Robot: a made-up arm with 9 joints. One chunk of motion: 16 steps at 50 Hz.
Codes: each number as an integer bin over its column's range. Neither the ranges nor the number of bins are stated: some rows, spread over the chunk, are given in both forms.
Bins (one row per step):
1: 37 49 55 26 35 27 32 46 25
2: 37 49 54 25 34 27 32 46 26
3: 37 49 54 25 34 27 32 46 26
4: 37 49 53 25 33 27 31 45 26
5: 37 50 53 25 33 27 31 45 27
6: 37 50 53 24 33 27 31 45 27
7: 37 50 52 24 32 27 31 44 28
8: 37 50 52 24 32 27 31 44 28
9: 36 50 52 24 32 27 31 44 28
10: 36 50 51 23 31 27 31 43 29
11: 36 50 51 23 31 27 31 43 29
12: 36 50 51 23 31 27 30 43 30
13: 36 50 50 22 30 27 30 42 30
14: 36 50 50 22 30 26 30 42 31
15: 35 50 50 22 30 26 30 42 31
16: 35 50 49 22 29 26 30 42 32
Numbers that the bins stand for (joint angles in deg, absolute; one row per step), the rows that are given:
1: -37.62 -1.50 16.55 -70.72 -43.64 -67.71 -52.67 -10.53 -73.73
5: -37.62 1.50 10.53 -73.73 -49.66 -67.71 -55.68 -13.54 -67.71
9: -40.63 1.50 7.52 -76.74 -52.67 -67.71 -55.68 -16.55 -64.70
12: -40.63 1.50 4.51 -79.75 -55.68 -67.71 -58.69 -19.56 -58.69
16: -43.64 1.50 -1.50 -82.76 -61.69 -70.72 -58.69 -22.57 -52.67
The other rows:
2: -37.62 -1.50 13.54 -73.73 -46.65 -67.71 -52.67 -10.53 -70.72
3: -37.62 -1.50 13.54 -73.73 -46.65 -67.71 -52.67 -10.53 -70.72
4: -37.62 -1.50 10.53 -73.73 -49.66 -67.71 -55.68 -13.54 -70.72
6: -37.62 1.50 10.53 -76.74 -49.66 -67.71 -55.68 -13.54 -67.71
7: -37.62 1.50 7.52 -76.74 -52.67 -67.71 -55.68 -16.55 -64.70
8: -37.62 1.50 7.52 -76.74 -52.67 -67.71 -55.68 -16.55 -64.70
10: -40.63 1.50 4.51 -79.75 -55.68 -67.71 -55.68 -19.56 -61.69
11: -40.63 1.50 4.51 -79.75 -55.68 -67.71 -55.68 -19.56 -61.69
13: -40.63 1.50 1.50 -82.76 -58.69 -67.71 -58.69 -22.57 -58.69
14: -40.63 1.50 1.50 -82.76 -58.69 -70.72 -58.69 -22.57 -55.68
15: -43.64 1.50 1.50 -82.76 -58.69 -70.72 -58.69 -22.57 -55.68

